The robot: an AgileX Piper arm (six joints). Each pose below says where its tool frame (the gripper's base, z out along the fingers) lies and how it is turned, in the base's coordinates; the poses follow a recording.
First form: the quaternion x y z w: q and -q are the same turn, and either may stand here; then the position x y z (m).
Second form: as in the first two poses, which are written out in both.
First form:
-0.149 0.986 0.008 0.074 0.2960 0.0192 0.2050
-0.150 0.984 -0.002 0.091 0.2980 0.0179 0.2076
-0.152 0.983 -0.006 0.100 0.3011 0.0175 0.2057
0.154 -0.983 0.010 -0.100 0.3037 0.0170 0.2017
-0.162 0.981 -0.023 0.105 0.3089 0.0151 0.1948
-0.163 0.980 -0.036 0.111 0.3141 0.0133 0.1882
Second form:
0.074 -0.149 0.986 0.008 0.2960 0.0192 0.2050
0.091 -0.150 0.984 -0.002 0.2980 0.0179 0.2076
0.100 -0.152 0.983 -0.006 0.3011 0.0175 0.2057
0.100 -0.154 0.983 -0.010 0.3037 0.0170 0.2017
0.105 -0.162 0.981 -0.023 0.3089 0.0151 0.1948
0.111 -0.163 0.980 -0.036 0.3141 0.0133 0.1882

